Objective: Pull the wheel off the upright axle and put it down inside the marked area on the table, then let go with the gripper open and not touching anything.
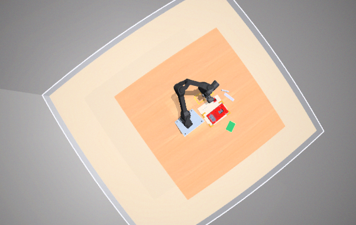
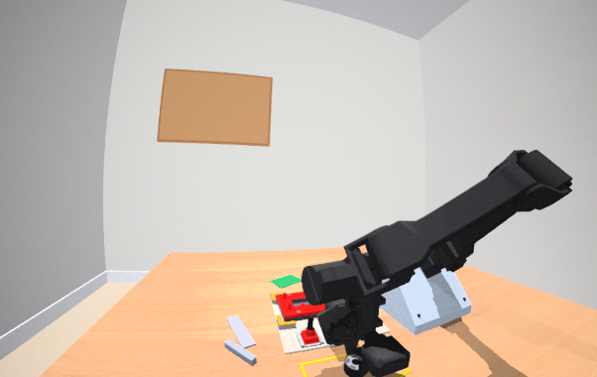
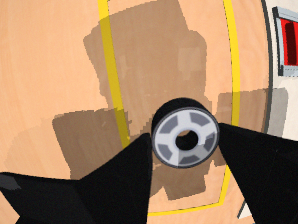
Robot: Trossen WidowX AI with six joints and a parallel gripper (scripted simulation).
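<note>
Right now the wheel is right at my gripper tip. The rest, counted from my gripper tip: upright axle (4 cm ahead, 11 cm to the right, 3 cm above).
</note>
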